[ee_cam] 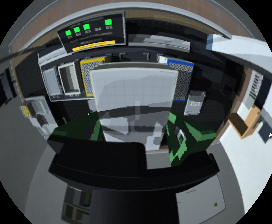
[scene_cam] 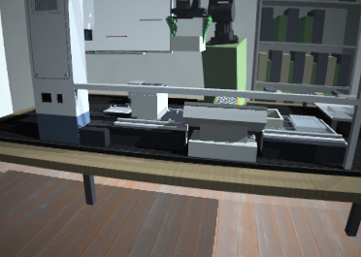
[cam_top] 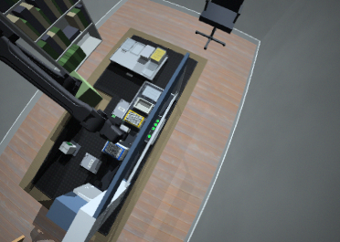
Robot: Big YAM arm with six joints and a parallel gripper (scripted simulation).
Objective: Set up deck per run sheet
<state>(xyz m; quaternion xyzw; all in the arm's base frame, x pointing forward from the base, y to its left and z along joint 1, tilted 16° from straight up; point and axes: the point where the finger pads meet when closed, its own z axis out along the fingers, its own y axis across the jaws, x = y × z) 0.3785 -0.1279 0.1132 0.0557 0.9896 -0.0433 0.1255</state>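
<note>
Now: the yellow tip rack 10 mm ahead of my hand, 120 mm to the left of it and 200 mm below it. The rest, counted from my hand: blue gantry beam (200 mm ahead, 60 mm to the left, 220 mm above); sealed block (10 mm below); blue tip rack (20 mm behind, 130 mm to the right, 170 mm below).
</note>
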